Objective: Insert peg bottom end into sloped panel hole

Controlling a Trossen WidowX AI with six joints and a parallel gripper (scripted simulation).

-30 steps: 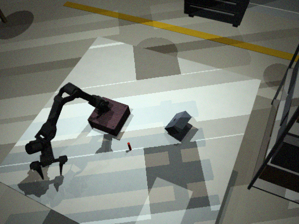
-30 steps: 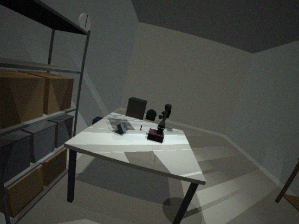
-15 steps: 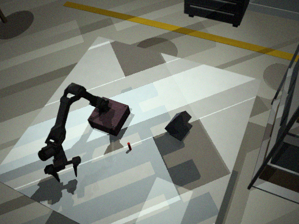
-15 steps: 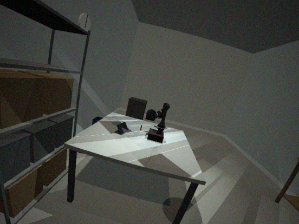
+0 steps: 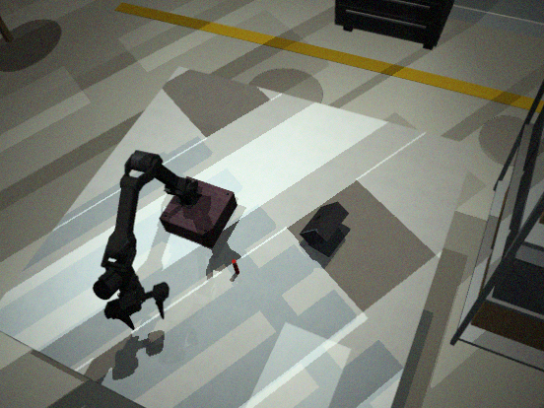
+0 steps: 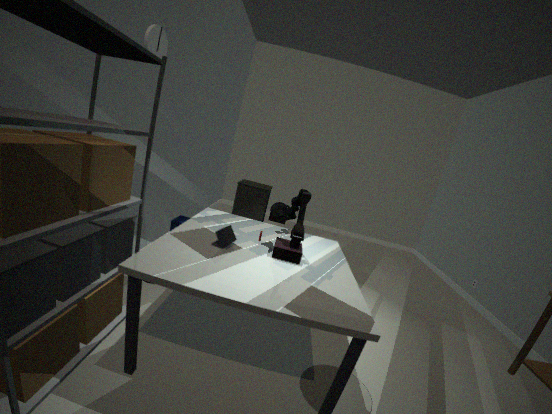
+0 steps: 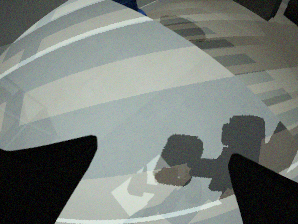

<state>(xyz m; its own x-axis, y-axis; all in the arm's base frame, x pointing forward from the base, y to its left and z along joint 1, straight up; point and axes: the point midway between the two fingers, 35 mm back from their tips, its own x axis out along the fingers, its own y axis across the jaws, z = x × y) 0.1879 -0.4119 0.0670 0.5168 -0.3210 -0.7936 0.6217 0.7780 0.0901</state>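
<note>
Right now my gripper tip is 70 mm short of the red peg, 310 mm to the right of it and 70 mm above it. Also, from my gripper tip: grey sloped panel block (240 mm ahead, 590 mm to the left, 60 mm below).
</note>
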